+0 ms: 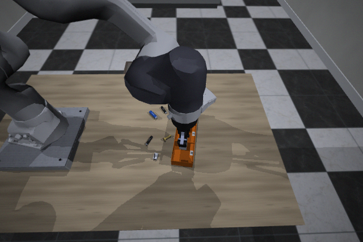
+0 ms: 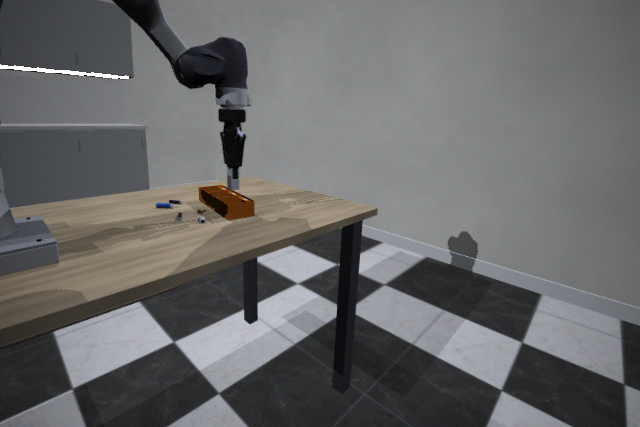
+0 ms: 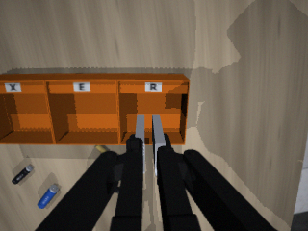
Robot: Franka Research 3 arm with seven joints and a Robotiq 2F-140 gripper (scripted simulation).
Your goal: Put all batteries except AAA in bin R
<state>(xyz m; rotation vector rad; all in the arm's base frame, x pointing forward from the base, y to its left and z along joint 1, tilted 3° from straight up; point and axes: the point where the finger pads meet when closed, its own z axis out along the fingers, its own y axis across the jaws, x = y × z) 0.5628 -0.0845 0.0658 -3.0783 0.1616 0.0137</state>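
The orange three-compartment bin row lies 90 mm below my hand, 80 mm to the left of it and 10 mm ahead of it. The rest, counted from my hand: thin black battery: 140 mm behind, 100 mm below, 60 mm to the left; then grey block: 110 mm behind, 100 mm below, 20 mm to the right; then yellow screw: 100 mm below, 70 mm to the left, 70 mm behind.
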